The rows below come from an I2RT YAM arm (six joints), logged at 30 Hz.
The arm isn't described. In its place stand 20 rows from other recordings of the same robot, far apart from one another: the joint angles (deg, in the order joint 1, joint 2, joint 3, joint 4, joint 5, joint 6), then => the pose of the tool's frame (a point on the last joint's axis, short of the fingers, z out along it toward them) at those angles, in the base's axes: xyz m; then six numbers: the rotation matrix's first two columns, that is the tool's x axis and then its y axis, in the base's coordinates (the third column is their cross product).
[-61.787 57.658 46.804 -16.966 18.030 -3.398] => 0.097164, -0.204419, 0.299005, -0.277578, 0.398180, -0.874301, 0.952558, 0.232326, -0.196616
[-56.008 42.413 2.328 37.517 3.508 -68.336] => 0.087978, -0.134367, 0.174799, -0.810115, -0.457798, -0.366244, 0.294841, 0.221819, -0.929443
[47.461 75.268 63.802 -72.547 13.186 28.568] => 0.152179, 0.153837, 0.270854, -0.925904, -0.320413, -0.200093, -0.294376, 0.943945, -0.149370
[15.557 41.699 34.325 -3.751 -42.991 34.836] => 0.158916, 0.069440, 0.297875, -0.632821, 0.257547, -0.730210, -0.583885, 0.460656, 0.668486
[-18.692 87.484 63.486 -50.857 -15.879 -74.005] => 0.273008, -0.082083, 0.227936, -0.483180, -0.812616, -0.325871, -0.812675, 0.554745, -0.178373
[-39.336 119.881 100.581 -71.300 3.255 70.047] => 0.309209, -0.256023, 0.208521, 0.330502, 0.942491, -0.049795, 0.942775, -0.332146, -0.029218
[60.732 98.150 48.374 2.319 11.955 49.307] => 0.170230, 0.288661, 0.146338, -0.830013, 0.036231, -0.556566, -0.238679, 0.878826, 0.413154
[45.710 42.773 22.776 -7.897 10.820 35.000] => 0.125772, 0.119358, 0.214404, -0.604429, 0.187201, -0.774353, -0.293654, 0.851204, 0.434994
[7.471 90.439 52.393 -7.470 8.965 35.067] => 0.326367, 0.037204, 0.195870, -0.590573, 0.494928, -0.637393, 0.389910, 0.866536, 0.311585
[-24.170 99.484 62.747 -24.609 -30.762 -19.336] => 0.323016, -0.125007, 0.183650, -0.797850, 0.046206, -0.601083, -0.144234, 0.953471, 0.264744
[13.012 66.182 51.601 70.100 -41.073 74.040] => 0.211704, 0.072929, 0.434527, -0.290797, 0.676716, -0.676382, -0.918513, 0.000495, 0.395392
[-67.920 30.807 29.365 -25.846 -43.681 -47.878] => 0.071022, -0.109674, 0.256795, -0.441525, -0.338557, -0.830924, 0.166909, 0.878924, -0.446805
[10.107 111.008 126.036 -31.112 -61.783 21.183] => 0.410913, 0.105111, 0.456262, -0.585495, 0.069176, -0.807719, -0.756021, 0.313051, 0.574831
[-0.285 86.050 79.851 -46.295 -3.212 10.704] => 0.318561, 0.000410, 0.323168, -0.784890, 0.189350, -0.589995, 0.118700, 0.980478, 0.156759
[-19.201 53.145 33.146 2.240 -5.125 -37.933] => 0.205636, -0.068246, 0.263948, -0.379172, -0.516300, -0.767895, 0.017923, 0.825610, -0.563956
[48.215 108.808 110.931 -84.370 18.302 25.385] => 0.249726, 0.262674, 0.325626, -0.887886, -0.382749, -0.255269, -0.331030, 0.916824, -0.223280
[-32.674 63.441 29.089 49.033 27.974 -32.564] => 0.193075, -0.143667, 0.287653, -0.282412, -0.383592, -0.879261, 0.838557, 0.346439, -0.420478
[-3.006 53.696 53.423 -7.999 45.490 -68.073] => 0.205286, -0.036202, 0.370850, -0.741512, -0.612278, -0.274362, 0.143614, 0.254603, -0.956322
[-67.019 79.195 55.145 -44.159 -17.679 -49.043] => 0.110977, -0.233997, 0.227560, -0.866824, 0.201042, -0.456288, 0.272336, 0.957450, -0.095509
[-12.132 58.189 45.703 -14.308 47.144 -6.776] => 0.210272, -0.071894, 0.299185, -0.529986, 0.031845, -0.847408, 0.725223, 0.534938, -0.433466
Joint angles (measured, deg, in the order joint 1, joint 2, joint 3, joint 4, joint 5, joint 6), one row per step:
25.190 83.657 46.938 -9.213 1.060 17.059
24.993 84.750 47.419 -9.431 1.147 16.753
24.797 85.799 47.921 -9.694 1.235 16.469
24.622 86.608 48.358 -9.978 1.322 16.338
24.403 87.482 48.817 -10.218 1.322 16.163
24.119 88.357 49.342 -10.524 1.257 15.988
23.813 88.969 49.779 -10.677 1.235 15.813
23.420 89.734 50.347 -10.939 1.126 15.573
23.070 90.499 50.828 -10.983 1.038 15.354
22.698 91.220 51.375 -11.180 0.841 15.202
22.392 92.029 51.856 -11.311 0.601 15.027
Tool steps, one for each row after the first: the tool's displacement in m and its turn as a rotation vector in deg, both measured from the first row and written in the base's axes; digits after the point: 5 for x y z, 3 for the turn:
0.00299 0.00020 -0.00306 -0.603 0.641 -0.036
0.00590 0.00035 -0.00592 -1.180 1.272 -0.083
0.00824 0.00033 -0.00800 -1.592 1.808 -0.218
0.01083 0.00022 -0.01029 -1.971 2.361 -0.305
0.01366 -0.00015 -0.01236 -2.301 2.936 -0.411
0.01616 -0.00085 -0.01339 -2.520 3.203 -0.569
0.01927 -0.00177 -0.01470 -2.769 3.602 -0.707
0.02230 -0.00252 -0.01623 -2.963 3.880 -0.831
0.02530 -0.00338 -0.01742 -3.055 4.249 -0.954
0.02812 -0.00391 -0.01937 -3.163 4.705 -0.966

